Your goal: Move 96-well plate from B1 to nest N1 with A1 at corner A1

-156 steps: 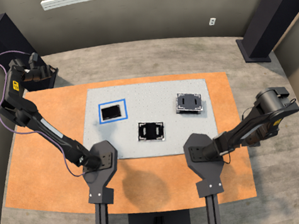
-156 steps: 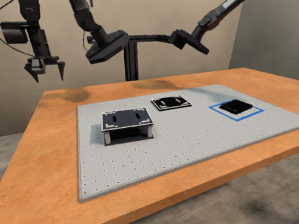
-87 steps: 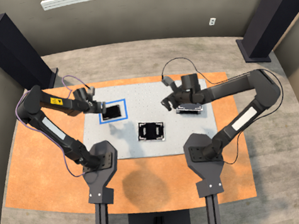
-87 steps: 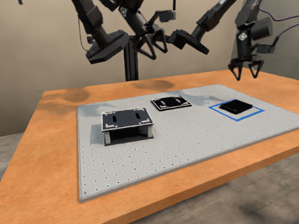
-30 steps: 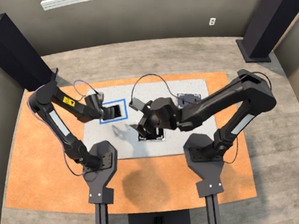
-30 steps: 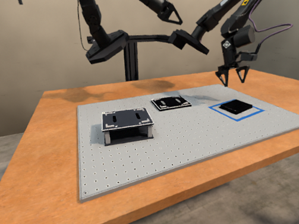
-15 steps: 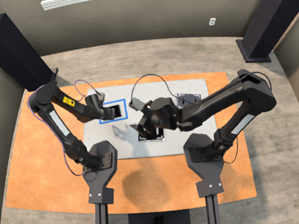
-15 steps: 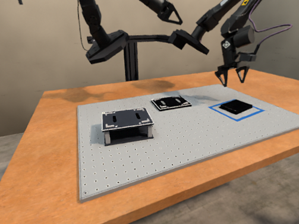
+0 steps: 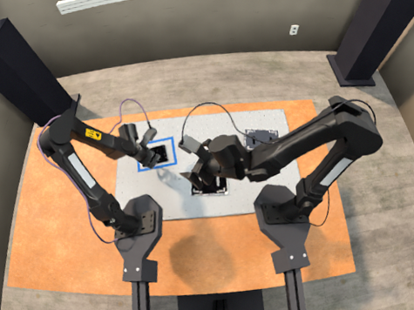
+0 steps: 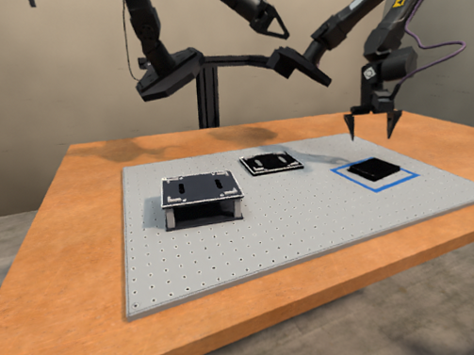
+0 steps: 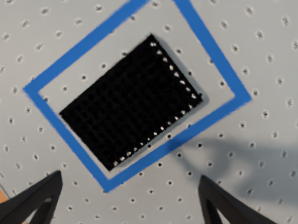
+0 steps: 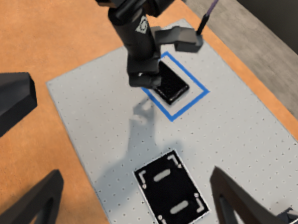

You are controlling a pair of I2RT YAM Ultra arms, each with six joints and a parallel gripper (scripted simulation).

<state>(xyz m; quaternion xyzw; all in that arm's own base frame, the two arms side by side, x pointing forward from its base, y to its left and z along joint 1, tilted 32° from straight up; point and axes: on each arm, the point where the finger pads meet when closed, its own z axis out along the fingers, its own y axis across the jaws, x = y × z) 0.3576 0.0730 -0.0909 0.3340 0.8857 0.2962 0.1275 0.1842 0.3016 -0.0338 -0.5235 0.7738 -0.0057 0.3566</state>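
The black 96-well plate is 40 mm ahead of my left hand, 10 mm to the right of it and 80 mm below it.
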